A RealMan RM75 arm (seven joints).
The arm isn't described. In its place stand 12 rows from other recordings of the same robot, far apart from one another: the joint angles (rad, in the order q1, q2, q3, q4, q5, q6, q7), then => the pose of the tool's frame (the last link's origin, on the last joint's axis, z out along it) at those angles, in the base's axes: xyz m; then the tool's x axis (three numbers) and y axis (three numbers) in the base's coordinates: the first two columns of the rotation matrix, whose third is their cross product.
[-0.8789 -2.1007 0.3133 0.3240 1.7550 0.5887 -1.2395] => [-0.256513, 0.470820, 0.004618, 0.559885, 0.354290, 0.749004, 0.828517, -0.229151, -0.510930]
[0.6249 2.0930 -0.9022 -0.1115 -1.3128 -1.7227 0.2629] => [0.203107, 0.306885, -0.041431, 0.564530, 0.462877, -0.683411, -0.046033, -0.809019, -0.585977]
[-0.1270 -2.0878 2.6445 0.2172 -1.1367 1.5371 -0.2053] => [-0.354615, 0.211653, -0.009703, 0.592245, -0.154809, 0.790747, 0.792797, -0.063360, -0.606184]
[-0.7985 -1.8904 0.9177 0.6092 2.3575 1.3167 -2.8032] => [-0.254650, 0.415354, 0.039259, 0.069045, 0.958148, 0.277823, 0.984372, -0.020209, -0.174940]
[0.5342 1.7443 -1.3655 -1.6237 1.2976 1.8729 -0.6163] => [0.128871, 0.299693, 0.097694, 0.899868, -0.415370, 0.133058, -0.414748, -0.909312, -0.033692]
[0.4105 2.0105 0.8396 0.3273 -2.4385 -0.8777 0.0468] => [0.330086, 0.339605, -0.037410, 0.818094, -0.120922, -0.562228, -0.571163, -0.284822, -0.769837]
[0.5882 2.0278 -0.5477 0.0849 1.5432 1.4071 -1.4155] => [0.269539, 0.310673, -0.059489, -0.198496, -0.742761, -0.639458, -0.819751, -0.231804, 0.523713]
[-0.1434 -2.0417 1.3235 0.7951 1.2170 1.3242 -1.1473] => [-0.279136, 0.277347, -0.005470, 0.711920, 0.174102, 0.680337, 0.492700, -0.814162, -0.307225]
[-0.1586 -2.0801 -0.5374 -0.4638 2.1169 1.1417 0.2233] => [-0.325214, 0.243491, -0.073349, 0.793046, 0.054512, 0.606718, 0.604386, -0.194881, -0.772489]
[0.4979 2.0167 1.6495 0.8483 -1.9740 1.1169 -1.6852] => [0.250395, 0.341152, -0.059146, 0.996015, -0.081157, 0.036987, -0.071369, -0.973963, -0.215178]
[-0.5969 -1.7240 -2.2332 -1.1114 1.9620 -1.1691 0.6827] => [-0.209177, 0.439462, 0.212479, 0.582764, 0.479979, 0.655749, 0.811026, -0.394373, -0.432095]
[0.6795 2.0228 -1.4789 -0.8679 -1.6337 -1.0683 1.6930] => [0.136189, 0.391152, -0.048480, 0.914636, -0.188674, -0.357553, -0.274947, -0.938691, -0.207997]
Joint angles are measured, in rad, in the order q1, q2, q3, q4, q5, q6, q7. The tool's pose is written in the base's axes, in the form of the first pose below.
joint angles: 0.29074, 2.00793, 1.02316, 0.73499, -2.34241, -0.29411, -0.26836
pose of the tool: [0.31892, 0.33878, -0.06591, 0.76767, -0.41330, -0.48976, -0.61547, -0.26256, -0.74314]
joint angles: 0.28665, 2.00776, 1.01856, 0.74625, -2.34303, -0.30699, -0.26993
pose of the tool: [0.31525, 0.33901, -0.06562, 0.77110, -0.39763, -0.49729, -0.61557, -0.26591, -0.74187]
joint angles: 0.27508, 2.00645, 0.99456, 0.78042, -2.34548, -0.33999, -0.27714
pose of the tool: [0.30377, 0.33791, -0.06712, 0.78381, -0.35446, -0.50990, -0.61027, -0.28771, -0.73810]
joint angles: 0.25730, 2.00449, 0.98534, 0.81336, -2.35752, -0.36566, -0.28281
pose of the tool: [0.29607, 0.33599, -0.06597, 0.79191, -0.31823, -0.52116, -0.60545, -0.29821, -0.73790]
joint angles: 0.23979, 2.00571, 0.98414, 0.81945, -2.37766, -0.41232, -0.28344
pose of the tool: [0.29458, 0.33338, -0.06245, 0.80046, -0.27989, -0.53002, -0.59688, -0.29143, -0.74753]
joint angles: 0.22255, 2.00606, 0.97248, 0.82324, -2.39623, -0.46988, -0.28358
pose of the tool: [0.29209, 0.32947, -0.05988, 0.81010, -0.23475, -0.53725, -0.58588, -0.28956, -0.75690]
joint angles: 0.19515, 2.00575, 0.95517, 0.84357, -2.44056, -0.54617, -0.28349
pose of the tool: [0.28377, 0.32316, -0.05715, 0.82559, -0.15913, -0.54137, -0.56278, -0.30199, -0.76947]
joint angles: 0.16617, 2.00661, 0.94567, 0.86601, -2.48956, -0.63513, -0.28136
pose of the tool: [0.27348, 0.31693, -0.05181, 0.83131, -0.06828, -0.55160, -0.54372, -0.30571, -0.78161]
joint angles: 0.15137, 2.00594, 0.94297, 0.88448, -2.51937, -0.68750, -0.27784
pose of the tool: [0.26532, 0.31412, -0.04739, 0.82840, -0.00833, -0.56008, -0.53505, -0.30768, -0.78680]
